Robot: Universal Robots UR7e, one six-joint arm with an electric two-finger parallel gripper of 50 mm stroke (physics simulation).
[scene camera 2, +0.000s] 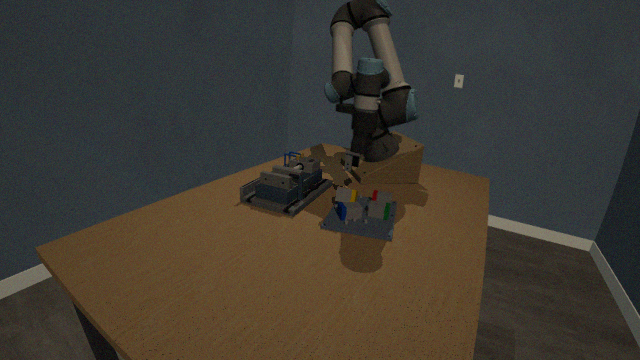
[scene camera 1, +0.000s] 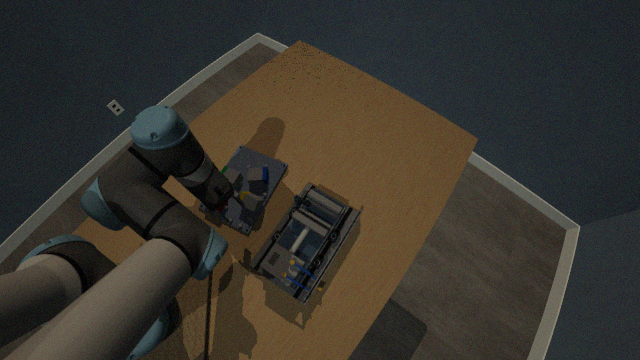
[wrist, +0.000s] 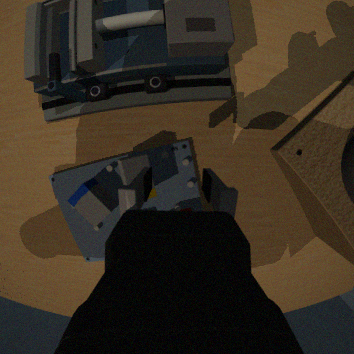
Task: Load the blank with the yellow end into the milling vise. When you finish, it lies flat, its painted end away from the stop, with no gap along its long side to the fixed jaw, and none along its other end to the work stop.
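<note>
The blank with the yellow end (scene camera 1: 253,202) (scene camera 2: 344,194) (wrist: 134,169) is on the tray, near the tray's side that faces the vise. Its yellow end points away from the vise, and one finger partly hides it in the wrist view. My gripper (scene camera 2: 351,165) (wrist: 176,177) is open and empty. It is above the tray's end nearest the robot base, with one finger over the yellow-ended blank in the wrist view. The milling vise (scene camera 1: 282,262) (scene camera 2: 279,193) (wrist: 200,42) has grey jaws, a pale screw and a dark upright arm. No blank shows between its jaws.
The blue-grey tray (scene camera 1: 245,155) (scene camera 2: 356,230) (wrist: 62,192) also holds a blue-ended blank (scene camera 1: 256,174) (scene camera 2: 353,210) (wrist: 93,207), a green-ended blank (scene camera 1: 232,178) (scene camera 2: 377,209) and a red-ended one, plus small pegs. The wooden base block (scene camera 2: 395,170) (wrist: 300,175) stands beside. Blue hoses (scene camera 1: 299,282) rise from the vise.
</note>
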